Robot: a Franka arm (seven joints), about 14 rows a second.
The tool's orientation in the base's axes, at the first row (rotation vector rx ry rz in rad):
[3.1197, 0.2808, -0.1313]
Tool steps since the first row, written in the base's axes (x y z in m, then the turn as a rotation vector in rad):
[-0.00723, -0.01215, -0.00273, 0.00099, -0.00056, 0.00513]
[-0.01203, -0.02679, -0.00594, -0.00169, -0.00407, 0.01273]
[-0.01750, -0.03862, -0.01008, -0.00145, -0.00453, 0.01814]
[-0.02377, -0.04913, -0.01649, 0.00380, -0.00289, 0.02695]
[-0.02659, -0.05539, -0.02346, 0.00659, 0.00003, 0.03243]
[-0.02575, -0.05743, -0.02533, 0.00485, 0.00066, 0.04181]
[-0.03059, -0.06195, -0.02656, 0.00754, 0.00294, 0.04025]
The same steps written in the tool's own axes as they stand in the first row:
[-0.00902, 0.01067, 0.00349, 0.00044, 0.00072, -0.00519]
[-0.01606, 0.02422, 0.00729, -0.00345, 0.00369, -0.01249]
[-0.02319, 0.03489, 0.01203, -0.00375, 0.00418, -0.01789]
[-0.03067, 0.04411, 0.01909, 0.00095, 0.00349, -0.02713]
[-0.03396, 0.04978, 0.02635, 0.00374, 0.00111, -0.03286]
[-0.03334, 0.05194, 0.02818, 0.00136, 0.00017, -0.04207]
[-0.03879, 0.05552, 0.02987, 0.00454, -0.00159, -0.04077]

